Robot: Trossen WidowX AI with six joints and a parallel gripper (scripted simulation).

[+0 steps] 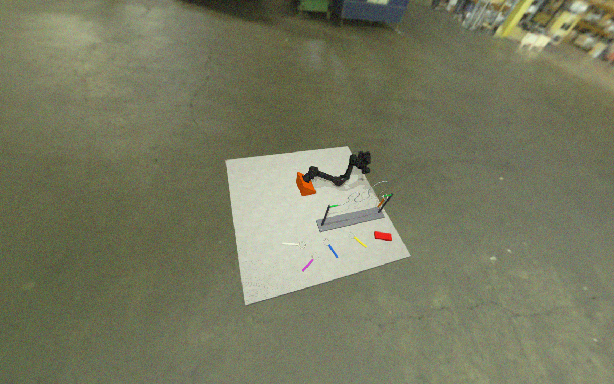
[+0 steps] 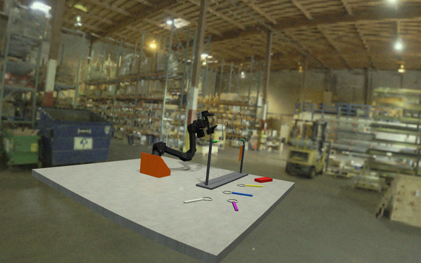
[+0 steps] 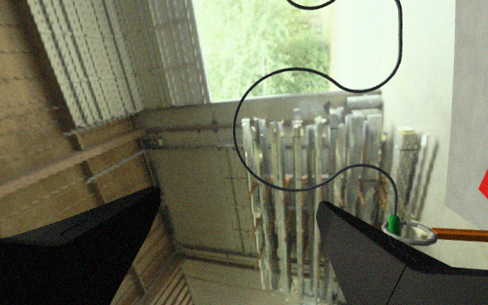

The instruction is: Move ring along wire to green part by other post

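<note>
Now: the orange-handled ring 190 mm below my gripper tip, 190 mm ahead of it and 110 mm to the left of it. Round my gripper tip: red block: 410 mm ahead, 400 mm below, 90 mm to the left; white-handled ring: 630 mm to the right, 410 mm below, 310 mm ahead; blue-handled ring: 410 mm below, 380 mm to the right, 380 mm ahead.
</note>
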